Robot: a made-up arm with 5 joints. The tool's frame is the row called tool.
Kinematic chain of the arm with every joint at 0, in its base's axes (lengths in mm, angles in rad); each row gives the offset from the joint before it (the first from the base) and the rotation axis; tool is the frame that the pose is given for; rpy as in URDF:
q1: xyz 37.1 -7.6 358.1 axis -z
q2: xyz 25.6 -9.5 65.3 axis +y
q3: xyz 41.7 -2 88.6 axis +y
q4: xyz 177.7 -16.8 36 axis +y
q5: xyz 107.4 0 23.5 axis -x
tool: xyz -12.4 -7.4 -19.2 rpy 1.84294 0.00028 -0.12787
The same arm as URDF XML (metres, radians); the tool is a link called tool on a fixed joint. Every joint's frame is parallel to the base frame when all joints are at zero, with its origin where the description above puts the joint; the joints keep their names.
<robot name="arm">
  <link name="base_link"/>
  <link name="link1"/>
  <link name="link2"/>
  <link name="link3"/>
  <link name="link4"/>
  <link name="link5"/>
  <link name="tool"/>
  <joint name="q1" type="continuous">
    <parent link="base_link"/>
    <child link="link1"/>
    <origin xyz="0.0371 -0.0076 0.3581"/>
    <axis xyz="0 0 -1"/>
  </joint>
  <joint name="q2" type="continuous">
    <parent link="link1"/>
    <child link="link2"/>
    <origin xyz="0.0256 -0.0095 0.0653"/>
    <axis xyz="0 1 0"/>
  </joint>
  <joint name="q3" type="continuous">
    <parent link="link2"/>
    <child link="link3"/>
    <origin xyz="0.0417 -0.0020 0.0886"/>
    <axis xyz="0 1 0"/>
  </joint>
  <joint name="q4" type="continuous">
    <parent link="link3"/>
    <child link="link4"/>
    <origin xyz="0.1777 -0.0168 0.0360"/>
    <axis xyz="0 1 0"/>
  </joint>
  <joint name="q5" type="continuous">
    <parent link="link4"/>
    <child link="link5"/>
    <origin xyz="0.1074 0.0000 0.0235"/>
    <axis xyz="-1 0 0"/>
  </joint>
  <joint name="tool_joint" type="fixed">
    <parent link="link5"/>
    <child link="tool"/>
    <origin xyz="-0.0124 -0.0074 -0.0192" rpy="1.8429 0.0003 -0.1279"/>
  </joint>
</robot>

